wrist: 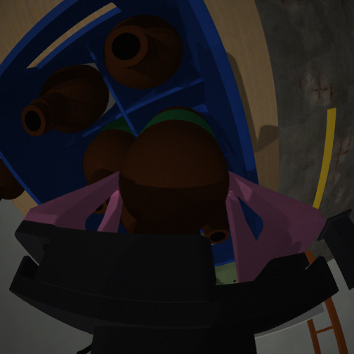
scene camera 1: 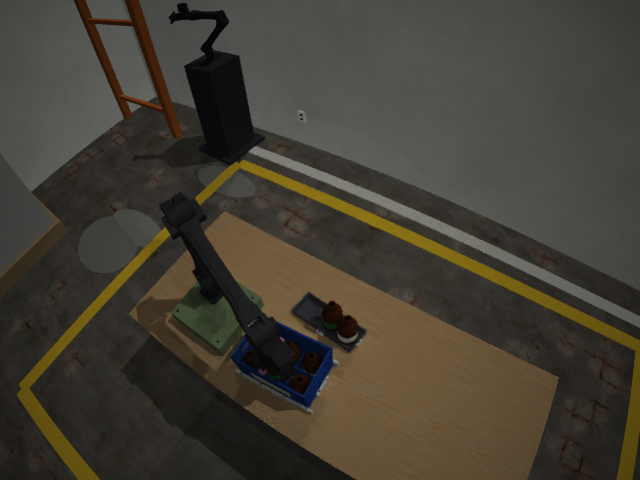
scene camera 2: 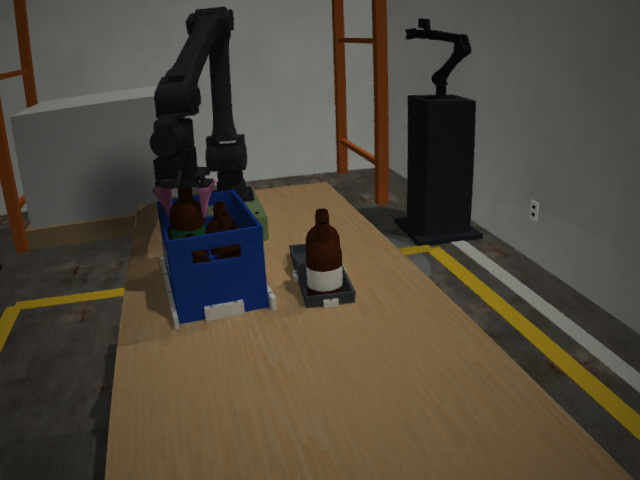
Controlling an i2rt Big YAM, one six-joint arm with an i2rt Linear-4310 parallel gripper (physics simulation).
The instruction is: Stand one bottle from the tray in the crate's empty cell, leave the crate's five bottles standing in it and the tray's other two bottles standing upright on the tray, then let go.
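Pixels of known places: gripper, between the fingertips: point(scene camera 2: 187, 217); arm's base, origin of its link: point(scene camera 1: 216, 288).
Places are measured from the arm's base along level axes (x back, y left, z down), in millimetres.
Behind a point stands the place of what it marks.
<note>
My gripper point(scene camera 1: 272, 356) {x -410, y -111, z -95 mm} point(scene camera 2: 186, 204) {x -410, y -111, z -95 mm} point(wrist: 173, 178) is shut on a brown green-banded bottle point(scene camera 1: 275, 375) {x -436, y -142, z -92 mm} point(scene camera 2: 187, 217) {x -449, y -109, z -107 mm} point(wrist: 175, 155). The bottle looks upright in scene camera 2, its lower part inside the blue crate point(scene camera 1: 318, 382) {x -542, y -66, z -14 mm} point(scene camera 2: 222, 279) {x -540, y -52, z -5 mm} point(wrist: 225, 65), its green band near rim height. Its base is hidden. Other crate bottles stand around it, including one in a corner cell point(scene camera 1: 299, 383) {x -511, y -117, z -86 mm} point(wrist: 150, 65) and one beside that point(scene camera 1: 312, 362) {x -496, y -32, z -65 mm} point(wrist: 82, 97); some are partly hidden. The dark tray point(scene camera 1: 310, 308) {x -325, y 172, z 69 mm} point(scene camera 2: 299, 254) {x -294, y 140, z 70 mm} holds a green-banded bottle point(scene camera 1: 331, 314) {x -440, y 153, z -46 mm} and a white-banded bottle point(scene camera 1: 347, 329) {x -518, y 137, z -45 mm} point(scene camera 2: 324, 258) {x -541, y 151, z -24 mm}, both upright.
White brackets point(scene camera 1: 325, 384) {x -553, y -45, z 55 mm} point(scene camera 2: 223, 310) {x -553, y -57, z 57 mm} sit around the crate's foot on the wooden table point(scene camera 1: 413, 403) {x -847, y 69, z 75 mm} point(scene camera 2: 336, 392) {x -833, y 102, z 75 mm}. The green base plate point(scene camera 1: 217, 320) {x -96, y -98, z 6 mm} of the arm is close behind the crate. A second arm on a dark pedestal point(scene camera 1: 222, 108) point(scene camera 2: 440, 165) stands beyond the table.
</note>
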